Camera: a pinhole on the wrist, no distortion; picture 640 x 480 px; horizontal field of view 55.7 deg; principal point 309.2 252.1 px. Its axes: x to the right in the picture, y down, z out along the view. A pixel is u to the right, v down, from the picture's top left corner.
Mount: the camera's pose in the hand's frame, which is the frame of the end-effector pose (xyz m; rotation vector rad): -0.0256 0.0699 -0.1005 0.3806 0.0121 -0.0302
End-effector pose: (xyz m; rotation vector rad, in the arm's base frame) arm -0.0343 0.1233 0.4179 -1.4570 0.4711 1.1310
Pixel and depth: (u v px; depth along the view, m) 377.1 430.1 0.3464
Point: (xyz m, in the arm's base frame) -0.1494 0.3577 0.4206
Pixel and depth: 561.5 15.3 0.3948
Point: 0.1335 0.4098 0.4515
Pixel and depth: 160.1 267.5 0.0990
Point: -0.0832 0.0925 0.4390
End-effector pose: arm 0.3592 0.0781 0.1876 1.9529 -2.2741 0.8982
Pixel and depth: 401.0 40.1 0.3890
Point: 0.6098 -0.0505 0.1075
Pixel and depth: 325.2 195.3 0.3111
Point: 0.4912 0.0135 0.0634
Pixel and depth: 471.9 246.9 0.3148
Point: 0.4591 -0.0601 0.0731
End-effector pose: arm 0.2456 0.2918 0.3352 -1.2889 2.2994 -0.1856
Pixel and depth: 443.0 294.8 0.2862
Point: 0.3257 0.2684 0.1788
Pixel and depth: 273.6 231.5 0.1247
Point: 0.2510 0.3311 0.3277
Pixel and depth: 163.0 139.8 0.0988
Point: 0.2468 0.3402 0.3599
